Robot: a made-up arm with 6 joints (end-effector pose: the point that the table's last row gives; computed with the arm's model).
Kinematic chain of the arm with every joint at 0, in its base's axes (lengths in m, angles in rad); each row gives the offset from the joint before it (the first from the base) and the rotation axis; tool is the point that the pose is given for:
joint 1: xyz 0 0 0.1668 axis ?
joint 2: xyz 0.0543 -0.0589 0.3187 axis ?
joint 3: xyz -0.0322 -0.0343 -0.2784 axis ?
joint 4: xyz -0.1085 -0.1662 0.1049 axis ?
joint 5: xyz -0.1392 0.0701 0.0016 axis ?
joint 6: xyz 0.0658 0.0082 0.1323 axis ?
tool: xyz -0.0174 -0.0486 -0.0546
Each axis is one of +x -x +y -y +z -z.
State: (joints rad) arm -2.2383 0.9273 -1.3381 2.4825 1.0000 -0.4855
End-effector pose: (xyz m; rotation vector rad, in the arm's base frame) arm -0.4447 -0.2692 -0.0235 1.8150 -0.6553 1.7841
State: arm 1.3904 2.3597 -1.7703 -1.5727 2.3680 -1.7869
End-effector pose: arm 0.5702 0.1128 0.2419 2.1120 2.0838 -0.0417
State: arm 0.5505 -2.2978 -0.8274 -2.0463 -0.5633 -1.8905
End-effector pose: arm -0.0305 0.1536 0.5221 2.3637 0.1119 0.8407
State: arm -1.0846 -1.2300 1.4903 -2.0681 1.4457 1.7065
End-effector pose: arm -0.0223 0.1700 0.0984 -0.2652 1.0161 -0.4033
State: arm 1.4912 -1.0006 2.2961 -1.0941 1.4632 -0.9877
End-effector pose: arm -0.0545 0.1864 0.0199 0.5116 -0.1299 -2.1494
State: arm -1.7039 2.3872 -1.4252 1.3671 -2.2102 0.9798
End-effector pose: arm -0.3416 0.1388 0.1877 0.5751 0.5370 1.6166
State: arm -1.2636 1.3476 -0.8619 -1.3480 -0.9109 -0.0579
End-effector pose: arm -0.4307 -0.0912 0.2103 -2.0870 0.0287 -0.3787
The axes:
joint 1: +y
joint 2: -x
joint 3: -y
joint 4: +x
joint 5: +y
joint 6: -x

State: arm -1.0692 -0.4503 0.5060 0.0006 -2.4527 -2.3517
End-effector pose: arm -0.0741 0.0841 -0.1559 0.8984 1.3552 -1.9906
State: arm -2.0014 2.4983 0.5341 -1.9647 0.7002 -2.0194
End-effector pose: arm -0.6600 -0.1314 -0.2130 1.8951 1.5459 1.5054
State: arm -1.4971 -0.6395 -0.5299 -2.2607 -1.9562 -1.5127
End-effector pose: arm -0.0880 -0.2099 -0.1021 -1.2848 -0.5081 1.9307
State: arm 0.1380 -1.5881 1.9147 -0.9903 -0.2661 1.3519
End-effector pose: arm -0.0340 0.5149 0.4577 -0.8208 0.7470 -1.9799
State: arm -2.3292 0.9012 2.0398 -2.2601 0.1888 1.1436
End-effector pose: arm -0.1539 -0.4584 0.1495 -1.6162 -0.2513 1.9270
